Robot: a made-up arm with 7 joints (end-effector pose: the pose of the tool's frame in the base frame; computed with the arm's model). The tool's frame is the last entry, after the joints.
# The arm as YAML. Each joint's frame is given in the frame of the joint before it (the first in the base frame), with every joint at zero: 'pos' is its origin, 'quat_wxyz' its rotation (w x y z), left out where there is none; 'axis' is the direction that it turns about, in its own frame. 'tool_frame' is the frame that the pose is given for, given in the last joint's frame.
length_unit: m
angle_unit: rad
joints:
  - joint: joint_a
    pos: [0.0, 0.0, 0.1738]
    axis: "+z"
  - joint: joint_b
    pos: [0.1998, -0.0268, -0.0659]
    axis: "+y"
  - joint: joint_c
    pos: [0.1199, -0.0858, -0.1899]
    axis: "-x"
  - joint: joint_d
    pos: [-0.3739, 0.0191, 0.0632]
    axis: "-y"
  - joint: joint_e
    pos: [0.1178, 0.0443, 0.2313]
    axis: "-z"
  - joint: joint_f
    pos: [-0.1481, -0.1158, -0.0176]
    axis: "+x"
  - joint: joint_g
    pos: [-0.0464, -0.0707, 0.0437]
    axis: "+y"
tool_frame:
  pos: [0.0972, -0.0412, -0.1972]
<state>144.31 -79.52 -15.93 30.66 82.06 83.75 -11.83</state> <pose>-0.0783 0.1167 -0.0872 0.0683 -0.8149 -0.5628 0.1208</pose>
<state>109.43 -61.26 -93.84 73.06 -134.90 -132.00 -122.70</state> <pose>0.1805 0.3576 -0.3515 0.2538 0.3811 0.6960 0.5531</pose>
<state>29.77 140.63 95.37 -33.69 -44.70 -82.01 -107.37</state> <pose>-0.0839 0.1903 0.3536 0.1051 -0.6560 -0.5189 -0.5379</pose>
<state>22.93 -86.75 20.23 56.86 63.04 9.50 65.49</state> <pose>0.4465 0.3095 -0.3429 0.6310 0.4934 -0.5565 0.2207</pose>
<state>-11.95 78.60 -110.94 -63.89 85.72 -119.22 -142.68</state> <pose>0.2362 -0.1536 0.0888 0.7077 0.6950 -0.0844 0.0947</pose>
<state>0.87 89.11 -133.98 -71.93 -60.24 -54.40 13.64</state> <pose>-0.0272 0.1711 0.0632 0.5638 0.8253 0.0032 -0.0313</pose>
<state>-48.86 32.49 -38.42 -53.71 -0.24 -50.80 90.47</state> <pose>-0.3497 -0.3850 0.2611 0.2256 0.1692 0.9472 0.1529</pose>
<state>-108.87 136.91 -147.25 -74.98 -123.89 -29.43 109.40</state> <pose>0.1769 -0.1715 -0.0169 0.5484 0.5053 -0.4410 -0.4994</pose>
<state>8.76 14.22 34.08 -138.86 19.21 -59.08 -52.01</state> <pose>0.0648 -0.3204 -0.1688 0.3886 -0.2851 0.8049 0.3462</pose>
